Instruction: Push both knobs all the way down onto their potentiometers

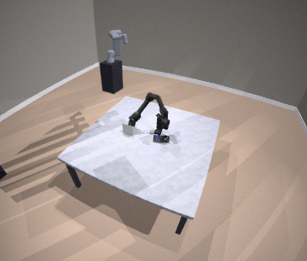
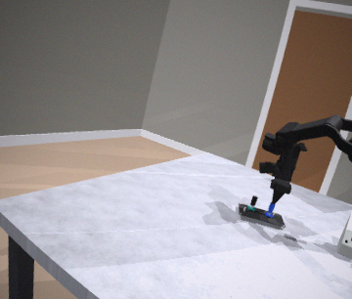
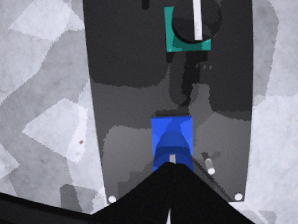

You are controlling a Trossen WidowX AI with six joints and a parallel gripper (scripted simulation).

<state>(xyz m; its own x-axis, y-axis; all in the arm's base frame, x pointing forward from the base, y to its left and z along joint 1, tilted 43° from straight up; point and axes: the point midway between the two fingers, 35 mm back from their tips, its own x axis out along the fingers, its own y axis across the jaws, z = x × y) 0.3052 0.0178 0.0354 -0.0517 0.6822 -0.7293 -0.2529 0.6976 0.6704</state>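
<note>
The blue knob lies 10 mm below my gripper tip. Round my gripper tip: black knob 60 mm ahead, 20 mm to the left, 10 mm below.
</note>
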